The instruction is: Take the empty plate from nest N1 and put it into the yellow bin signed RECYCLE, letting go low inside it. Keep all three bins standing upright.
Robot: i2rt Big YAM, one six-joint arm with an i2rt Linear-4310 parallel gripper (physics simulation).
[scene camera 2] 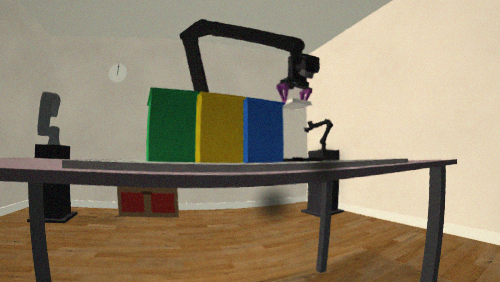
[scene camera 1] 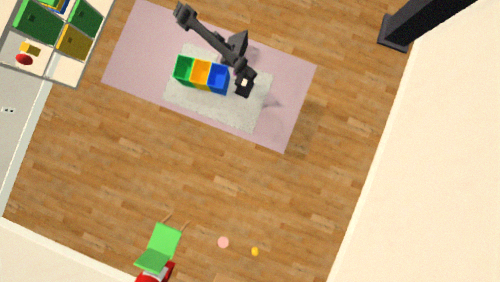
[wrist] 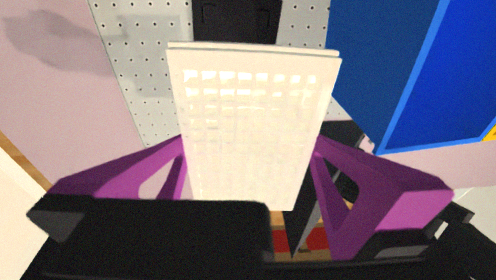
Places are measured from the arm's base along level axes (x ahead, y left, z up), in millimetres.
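Pixels of known places: gripper, fingertip midpoint: (scene camera 2: 294,106) (wrist: 248,139); arm's base at its link origin: (wrist: 342,174).
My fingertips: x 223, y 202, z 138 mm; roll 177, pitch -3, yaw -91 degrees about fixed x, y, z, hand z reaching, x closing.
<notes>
Ahead of a thing's pixels: the offset from my fingertips to its top centre. Level surfaces: height alone.
My gripper (scene camera 2: 295,100) (wrist: 248,139) is shut on the white plate {dx -2, dy +0, dz +19 mm} (scene camera 2: 298,104) (wrist: 252,115), its purple fingers on the two long sides. The plate looks about level and hangs at roughly the height of the blue bin's rim, to the right of that bin in scene camera 2. A black nest {dx +2, dy +10, dz -194 mm} (wrist: 235,20) shows on the board beyond the plate; its label is not readable. The yellow bin {dx +50, dy -326, dz -29 mm} (scene camera 1: 200,71) (scene camera 2: 220,127) stands upright between the green and blue bins. Its inside is partly visible from above; its sign does not show.
The blue bin {dx +40, dy -193, dz -29 mm} (scene camera 1: 218,77) (scene camera 2: 263,131) (wrist: 455,75) stands upright between the gripper and the yellow bin. The green bin {dx +61, dy -458, dz -29 mm} (scene camera 1: 183,68) (scene camera 2: 172,125) stands upright on the far side. All stand on the grey perforated board {dz -208 mm} (scene camera 1: 237,115) (wrist: 150,85) on the pink table {dz -221 mm} (scene camera 1: 135,45).
</notes>
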